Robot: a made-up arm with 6 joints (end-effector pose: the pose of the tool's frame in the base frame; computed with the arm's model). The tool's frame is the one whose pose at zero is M.
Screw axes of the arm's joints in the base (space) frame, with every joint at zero. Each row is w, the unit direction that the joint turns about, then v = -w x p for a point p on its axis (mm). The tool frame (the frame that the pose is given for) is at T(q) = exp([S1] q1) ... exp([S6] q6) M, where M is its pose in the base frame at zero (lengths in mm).
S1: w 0 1 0 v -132.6 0.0 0.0
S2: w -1 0 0 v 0.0 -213.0 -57.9
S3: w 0 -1 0 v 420.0 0.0 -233.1
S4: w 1 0 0 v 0.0 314.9 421.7
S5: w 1 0 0 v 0.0 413.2 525.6
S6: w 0 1 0 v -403.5 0.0 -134.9
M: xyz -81.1 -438.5 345.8 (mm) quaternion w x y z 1 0 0 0
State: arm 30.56 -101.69 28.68 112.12 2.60 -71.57
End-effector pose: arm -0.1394 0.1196 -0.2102 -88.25 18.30 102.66
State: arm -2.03 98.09 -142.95 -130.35 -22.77 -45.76
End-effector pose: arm 0.3809 0.4562 0.4611 -12.46 137.25 81.77
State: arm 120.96 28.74 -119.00 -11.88 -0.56 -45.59
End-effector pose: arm 0.3866 -0.1507 -0.5166 23.47 -159.33 -26.89
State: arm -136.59 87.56 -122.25 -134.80 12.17 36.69
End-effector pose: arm -0.5379 0.5054 0.0265 -39.29 85.62 -60.81
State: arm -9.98 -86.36 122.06 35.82 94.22 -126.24
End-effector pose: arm 0.5598 -0.0381 -0.3127 -63.59 19.89 26.81
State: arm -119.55 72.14 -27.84 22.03 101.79 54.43
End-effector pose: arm -0.5440 0.2216 -0.2614 32.97 -63.15 51.96
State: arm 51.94 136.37 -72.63 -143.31 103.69 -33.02
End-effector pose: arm -0.1126 0.3610 0.1008 157.05 -69.07 -38.23
